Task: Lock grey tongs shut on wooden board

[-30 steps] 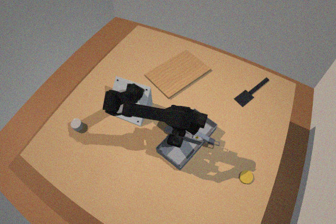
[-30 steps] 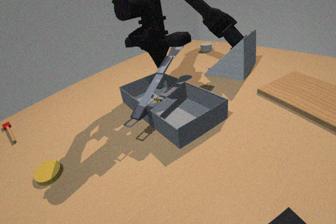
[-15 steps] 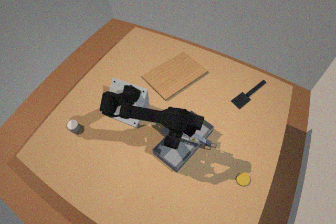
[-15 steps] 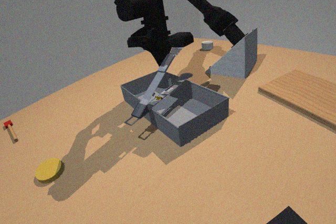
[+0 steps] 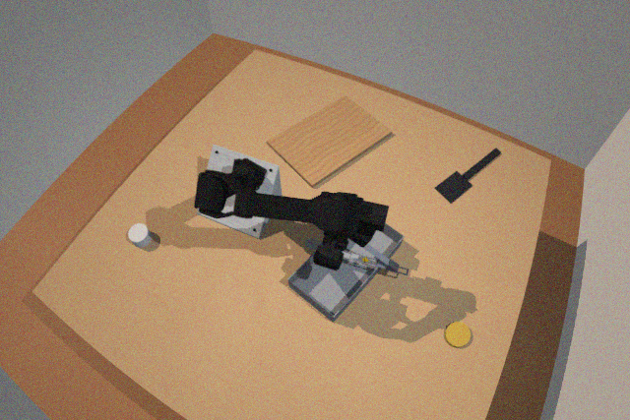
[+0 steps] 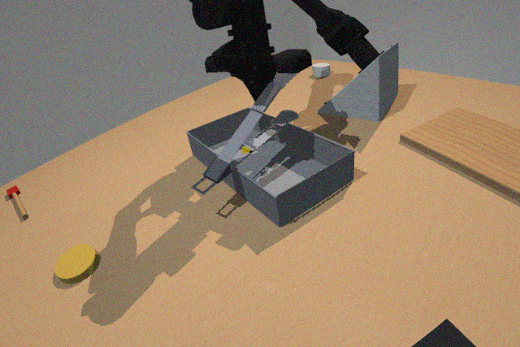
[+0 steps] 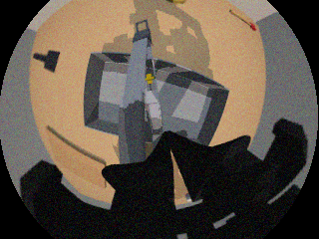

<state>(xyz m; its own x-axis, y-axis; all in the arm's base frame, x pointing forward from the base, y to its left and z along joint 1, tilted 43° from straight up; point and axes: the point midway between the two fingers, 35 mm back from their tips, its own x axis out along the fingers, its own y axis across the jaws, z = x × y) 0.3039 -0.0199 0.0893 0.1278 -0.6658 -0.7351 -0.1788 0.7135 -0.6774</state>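
Right now the grey roasting tin is 70 mm below my gripper tip, 30 mm ahead of it and 10 mm to the left of it. Round my gripper tip: wooden board: 400 mm to the left, 240 mm behind, 90 mm below; yellow disc: 390 mm ahead, 90 mm below, 30 mm to the right; black spatula: 500 mm to the left, 240 mm ahead, 100 mm below.
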